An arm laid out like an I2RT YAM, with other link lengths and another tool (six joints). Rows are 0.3 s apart.
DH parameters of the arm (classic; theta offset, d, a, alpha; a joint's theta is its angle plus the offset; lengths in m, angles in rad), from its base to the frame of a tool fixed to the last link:
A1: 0 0.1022 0.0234 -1.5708
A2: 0 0 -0.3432 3.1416
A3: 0.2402 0 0.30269 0
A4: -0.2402 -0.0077 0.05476 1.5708
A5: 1.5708 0.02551 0 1.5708
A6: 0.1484 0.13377 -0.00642 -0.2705
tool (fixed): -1.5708 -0.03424 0 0
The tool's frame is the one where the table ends.
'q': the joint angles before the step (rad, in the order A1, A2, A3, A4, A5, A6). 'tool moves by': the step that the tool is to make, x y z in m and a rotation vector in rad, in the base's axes. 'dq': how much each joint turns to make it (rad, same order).
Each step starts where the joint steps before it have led.
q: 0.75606, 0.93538, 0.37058, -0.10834, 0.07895, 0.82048
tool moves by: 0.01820, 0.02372, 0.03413, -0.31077, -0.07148, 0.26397
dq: -0.00200, 0.12911, 0.21175, -0.21704, -0.01075, -0.38327
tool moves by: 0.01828, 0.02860, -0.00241, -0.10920, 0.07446, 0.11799
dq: 0.00785, 0.16920, 0.11853, -0.07416, -0.04956, -0.10234
